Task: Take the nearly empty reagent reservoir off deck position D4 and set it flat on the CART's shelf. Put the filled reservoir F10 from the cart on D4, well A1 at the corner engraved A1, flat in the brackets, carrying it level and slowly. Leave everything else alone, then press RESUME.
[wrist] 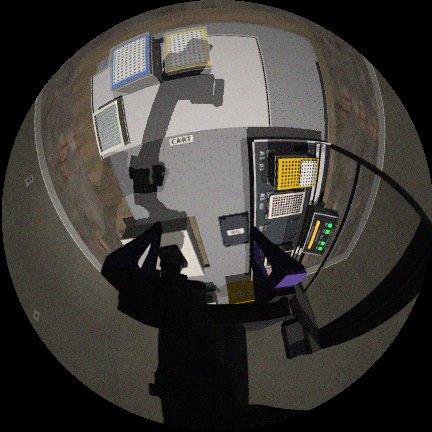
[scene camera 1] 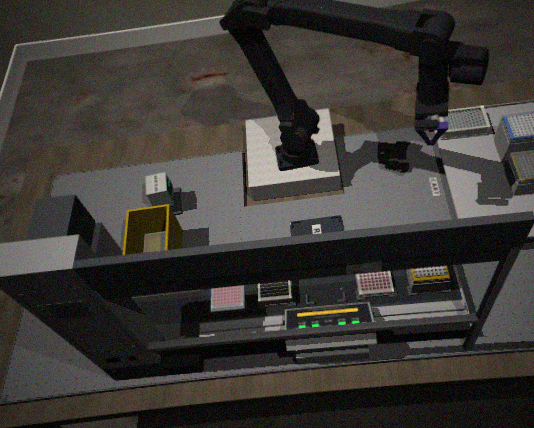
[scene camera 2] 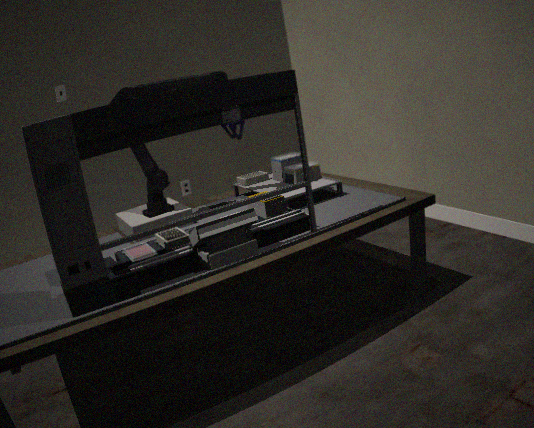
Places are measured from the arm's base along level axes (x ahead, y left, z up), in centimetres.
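Where they show: gripper, between the fingertips: (wrist: pixel 205 227) (scene camera 1: pixel 430 129) (scene camera 2: pixel 236 138); arm's base, origin of its link: (wrist: pixel 172 256) (scene camera 1: pixel 297 156).
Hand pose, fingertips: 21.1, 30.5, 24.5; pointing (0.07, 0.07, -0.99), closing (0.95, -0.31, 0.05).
Note:
Things, the pixels of their top centre, and the offset from my fingertips, as dx, dy, dz. "spot": a spot on its surface instead.
- cart shelf, a spot on its surface: (wrist: pixel 240 100) spot: +11.4, +13.2, -24.6
- pale striped reservoir, centre of its top: (wrist: pixel 106 127) (scene camera 1: pixel 463 118) (scene camera 2: pixel 252 175) -20.1, +17.7, -21.4
- white-rimmed reservoir with dark troughs, centre of its top: (scene camera 1: pixel 273 277) (scene camera 2: pixel 171 234) (wrist: pixel 278 258) +18.7, -42.8, -22.2
- blue-rimmed rack, centre of its top: (wrist: pixel 126 57) -7.9, +29.8, -14.2
- yellow-rimmed rack, centre of its top: (wrist: pixel 185 45) +2.9, +28.6, -17.5
My gripper (scene camera 1: pixel 431 139) (scene camera 2: pixel 234 134) (wrist: pixel 205 227) is open and empty, pointing down high above the table between the arm's base and the cart shelf (scene camera 1: pixel 461 204) (scene camera 2: pixel 256 186) (wrist: pixel 240 100). A pale striped reservoir (scene camera 1: pixel 467 122) (scene camera 2: pixel 252 178) (wrist: pixel 111 127) lies flat at the shelf's back corner near the arm. A white-rimmed reservoir with dark troughs (scene camera 1: pixel 274 290) (scene camera 2: pixel 173 237) sits in the deck row; a finger largely hides that area in the wrist view. Its position label is unreadable. The panel with an orange bar and green lights (scene camera 1: pixel 328 316) (wrist: pixel 320 233) stands at the deck's front; its lettering is unreadable.
A blue-rimmed rack (scene camera 1: pixel 521 125) (wrist: pixel 131 61) and yellow-rimmed rack (scene camera 1: pixel 525 164) (wrist: pixel 187 50) stand on the cart. A pink plate (scene camera 1: pixel 227 298) (scene camera 2: pixel 141 251), red-dotted plate (scene camera 1: pixel 375 283) (wrist: pixel 286 205) and yellow rack (scene camera 1: pixel 429 273) (wrist: pixel 289 173) share the deck. A dark beam (scene camera 1: pixel 310 252) (scene camera 2: pixel 260 90) crosses above.

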